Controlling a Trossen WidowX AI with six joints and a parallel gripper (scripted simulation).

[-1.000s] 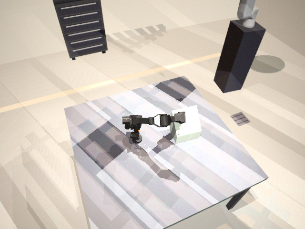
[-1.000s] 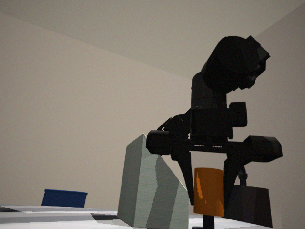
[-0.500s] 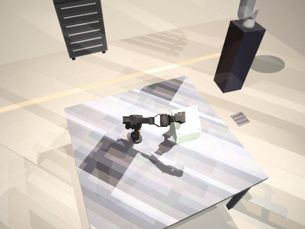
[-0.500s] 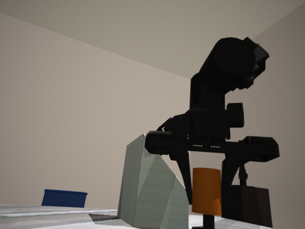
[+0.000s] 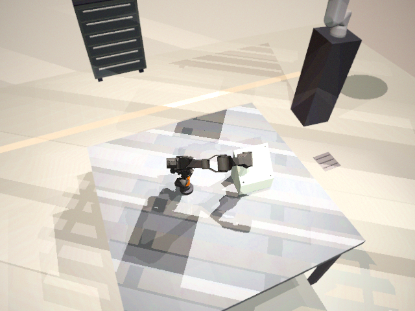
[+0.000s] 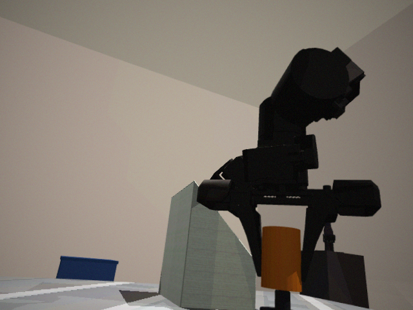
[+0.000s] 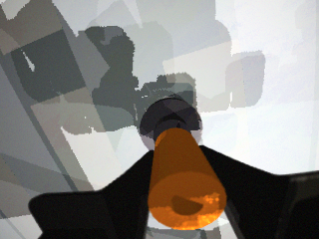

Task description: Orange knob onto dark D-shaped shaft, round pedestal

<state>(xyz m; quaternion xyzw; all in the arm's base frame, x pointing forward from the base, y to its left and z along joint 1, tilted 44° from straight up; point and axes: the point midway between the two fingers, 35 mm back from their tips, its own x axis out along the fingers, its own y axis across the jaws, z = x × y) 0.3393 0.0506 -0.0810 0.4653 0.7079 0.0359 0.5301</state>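
Right now my gripper tip is 20 mm below the orange knob. The rest, counted from my gripper tip: dark pedestal (40 mm below).
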